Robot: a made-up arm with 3 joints. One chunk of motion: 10 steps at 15 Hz.
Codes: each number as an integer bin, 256 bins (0 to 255) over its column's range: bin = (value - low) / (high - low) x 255, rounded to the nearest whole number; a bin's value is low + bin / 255 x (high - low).
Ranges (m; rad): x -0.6..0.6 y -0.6..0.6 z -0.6..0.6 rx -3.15..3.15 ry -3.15..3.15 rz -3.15..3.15
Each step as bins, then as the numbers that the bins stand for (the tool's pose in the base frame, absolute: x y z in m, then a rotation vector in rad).
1 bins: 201 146 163 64 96 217
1 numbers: 0.3459 0.0871 0.1671 -1.5688 -0.7782 2.2112
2 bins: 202 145 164 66 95 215
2 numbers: 0.3506 0.0824 0.1718 -1.5194 -0.8029 2.1618
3 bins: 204 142 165 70 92 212
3 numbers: 0.3600 0.0682 0.1765 -1.4206 -0.8771 2.0876
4 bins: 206 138 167 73 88 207
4 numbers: 0.3694 0.0494 0.1859 -1.3465 -0.9759 1.9641
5 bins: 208 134 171 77 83 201
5 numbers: 0.3788 0.0306 0.2047 -1.2476 -1.0994 1.8159
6 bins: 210 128 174 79 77 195
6 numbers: 0.3882 0.0024 0.2188 -1.1982 -1.2476 1.6676
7 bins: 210 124 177 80 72 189
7 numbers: 0.3882 -0.0165 0.2329 -1.1735 -1.3712 1.5194
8 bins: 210 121 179 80 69 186
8 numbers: 0.3882 -0.0306 0.2424 -1.1735 -1.4453 1.4453
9 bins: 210 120 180 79 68 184
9 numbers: 0.3882 -0.0353 0.2471 -1.1982 -1.4700 1.3959
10 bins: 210 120 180 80 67 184
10 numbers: 0.3882 -0.0353 0.2471 -1.1735 -1.4947 1.3959
